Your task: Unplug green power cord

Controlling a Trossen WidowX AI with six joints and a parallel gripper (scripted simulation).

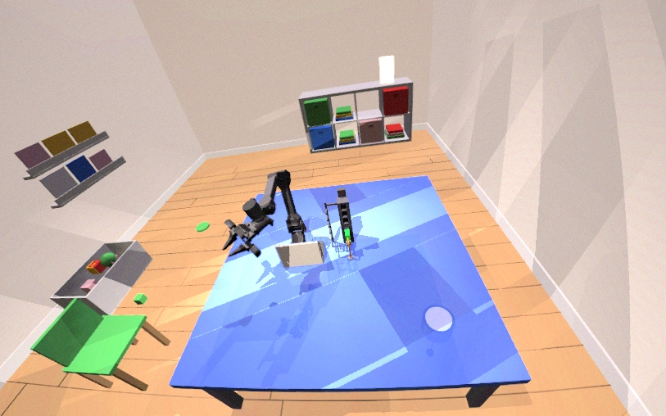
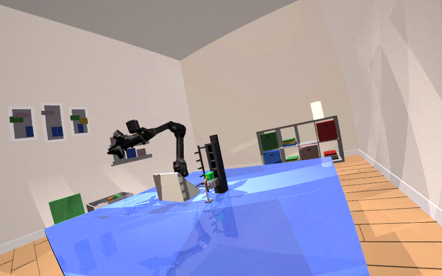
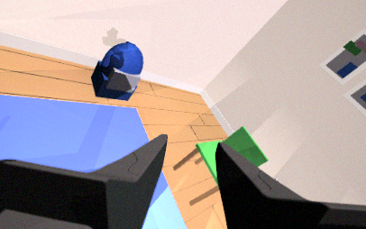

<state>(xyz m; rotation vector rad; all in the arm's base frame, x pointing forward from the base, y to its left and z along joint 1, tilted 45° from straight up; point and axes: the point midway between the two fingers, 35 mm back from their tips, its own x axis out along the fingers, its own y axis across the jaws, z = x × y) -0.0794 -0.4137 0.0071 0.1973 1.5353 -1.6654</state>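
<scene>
My gripper tip is 41 cm short of the green plug, 36 cm to the right of it and 22 cm above it. From my gripper tip the other things lie so: grey pad: 42 cm ahead, 34 cm below, 28 cm to the left.
</scene>
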